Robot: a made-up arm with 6 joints. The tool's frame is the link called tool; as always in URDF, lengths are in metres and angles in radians.
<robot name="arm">
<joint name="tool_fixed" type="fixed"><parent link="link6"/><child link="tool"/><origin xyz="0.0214 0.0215 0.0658" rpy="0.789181 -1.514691 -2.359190"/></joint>
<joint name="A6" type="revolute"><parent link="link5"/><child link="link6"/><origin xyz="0.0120 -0.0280 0.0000" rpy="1.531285 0.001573 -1.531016"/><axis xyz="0 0 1"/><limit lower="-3.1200" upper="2.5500"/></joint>
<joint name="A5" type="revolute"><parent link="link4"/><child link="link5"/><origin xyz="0.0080 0.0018 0.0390" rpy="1.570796 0.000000 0.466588"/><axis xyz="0 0 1"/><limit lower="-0.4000" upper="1.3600"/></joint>
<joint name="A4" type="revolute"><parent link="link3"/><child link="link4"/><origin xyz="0.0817 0.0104 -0.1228" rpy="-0.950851 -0.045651 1.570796"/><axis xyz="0 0 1"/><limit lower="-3.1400" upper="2.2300"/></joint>
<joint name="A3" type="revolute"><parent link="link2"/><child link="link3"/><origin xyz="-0.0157 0.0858 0.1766" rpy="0.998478 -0.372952 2.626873"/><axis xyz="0 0 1"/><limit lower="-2.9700" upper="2.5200"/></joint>
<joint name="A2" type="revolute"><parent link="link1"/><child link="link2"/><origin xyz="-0.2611 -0.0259 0.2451" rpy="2.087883 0.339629 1.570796"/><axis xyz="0 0 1"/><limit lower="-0.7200" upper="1.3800"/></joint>
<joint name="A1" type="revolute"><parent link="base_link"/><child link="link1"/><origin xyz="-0.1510 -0.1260 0.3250" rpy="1.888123 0.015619 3.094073"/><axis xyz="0 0 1"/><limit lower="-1.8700" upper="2.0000"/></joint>
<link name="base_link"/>
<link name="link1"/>
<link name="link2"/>
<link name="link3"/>
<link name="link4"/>
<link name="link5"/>
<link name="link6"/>
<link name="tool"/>
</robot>
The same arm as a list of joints. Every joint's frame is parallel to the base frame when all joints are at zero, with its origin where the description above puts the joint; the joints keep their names.
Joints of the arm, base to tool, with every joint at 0 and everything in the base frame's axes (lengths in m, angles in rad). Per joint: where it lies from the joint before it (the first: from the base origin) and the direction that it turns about. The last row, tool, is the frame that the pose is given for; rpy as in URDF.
A1: origin -0.151 -0.126 0.325 axis 0.049998 0.948769 -0.31199
A2: origin 0.273 0.2121 -0.097 axis -0.891481 -0.45239 -0.024599
A3: origin -0.196 -0.0031 -0.019 axis -0.746681 0.324992 0.580385
A4: origin 0.045 -0.028 -0.138 axis 0 0 1
A5: origin -0.002 -0.008 0.039 axis -1 0 0
A6: origin 0 -0.012 -0.028 axis -0.039501 0.998427 -0.039801
tool: origin -0.024 0.064 -0.024 rpy -1.5708 0 1.5708
Joint limits (rad, base to tool): -1.87..2 -0.72..1.38 -2.97..2.52 -3.14..2.23 -0.4..1.36 -3.12..2.55

